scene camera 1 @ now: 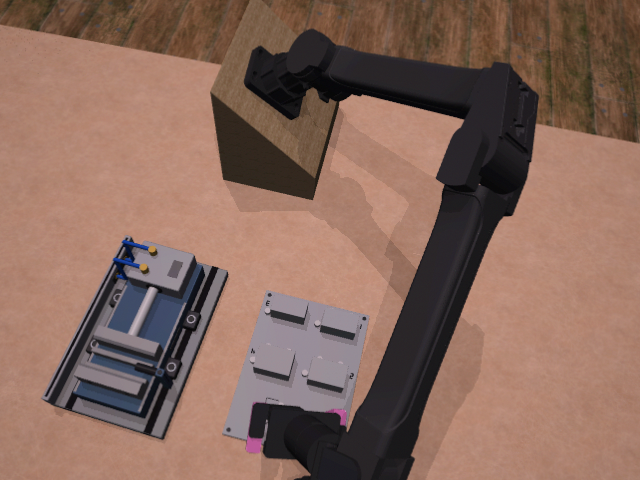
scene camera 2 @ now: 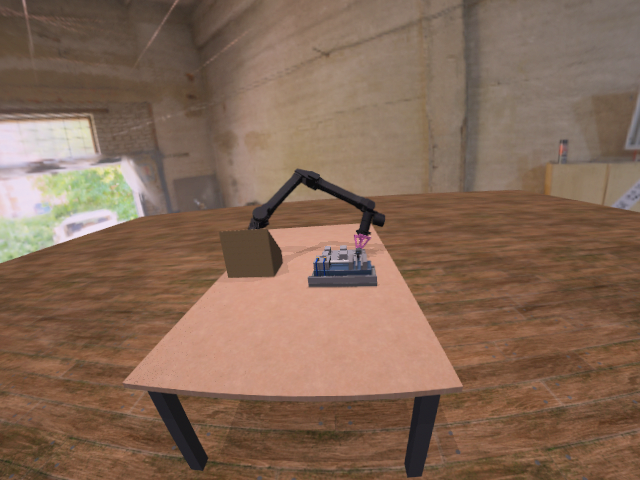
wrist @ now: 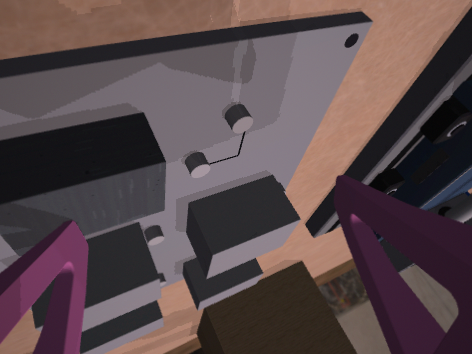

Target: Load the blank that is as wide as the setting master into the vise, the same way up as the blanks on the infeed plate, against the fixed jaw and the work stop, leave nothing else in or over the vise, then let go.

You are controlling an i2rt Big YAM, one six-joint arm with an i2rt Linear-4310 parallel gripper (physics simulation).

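Places are measured from the arm's base along level axes (x ahead, y left, z up), in metres.
Pixels of known places: gripper, between the fingertips: [scene camera 1: 284, 418] [scene camera 2: 358, 248] [wrist: 209, 210]; arm's base, origin of its link: [scene camera 1: 273, 85] [scene camera 2: 253, 239].
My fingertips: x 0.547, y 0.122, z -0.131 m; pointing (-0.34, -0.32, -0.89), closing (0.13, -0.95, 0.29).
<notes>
Ahead of a thing's pixels: the offset from my fingertips to its middle. "spot": to the spot under its first point. Level surfaces: height alone.
The infeed plate {dx -0.088, dy +0.011, dz -0.045 m} [scene camera 1: 310, 346] [wrist: 320, 65] carries several grey blanks. Four show in scene camera 1, including the near-left blank {dx -0.091, dy -0.033, dz -0.023 m} [scene camera 1: 273, 361] [wrist: 245, 220] and the near-right blank {dx -0.084, dy +0.057, dz -0.023 m} [scene camera 1: 327, 373] [wrist: 120, 260]. A larger dark block {dx +0.002, dy +0.039, dz -0.028 m} [wrist: 80, 170] stands on the plate in the wrist view; the arm hides it in scene camera 1. Beside it are two pins and a corner outline with no block. The vise {dx -0.106, dy -0.259, dz +0.001 m} [scene camera 1: 162, 315] [scene camera 2: 343, 268] [wrist: 435, 175] has two grey jaws, with a thin bar and dark piece between them. My gripper [scene camera 1: 295, 429] [scene camera 2: 358, 248] [wrist: 209, 210] is open and empty over the plate's front end.
The arm's wedge-shaped mount [scene camera 1: 268, 149] [scene camera 2: 245, 253] [wrist: 270, 305] stands behind the plate and vise. Blue brackets with yellow tips {spot: dx -0.182, dy -0.264, dz +0.062 m} [scene camera 1: 143, 268] stand at the vise's rear end. The vise lies left of the plate in scene camera 1, with a gap of table {dz -0.049 m} [scene camera 1: 211, 351] between them.
</notes>
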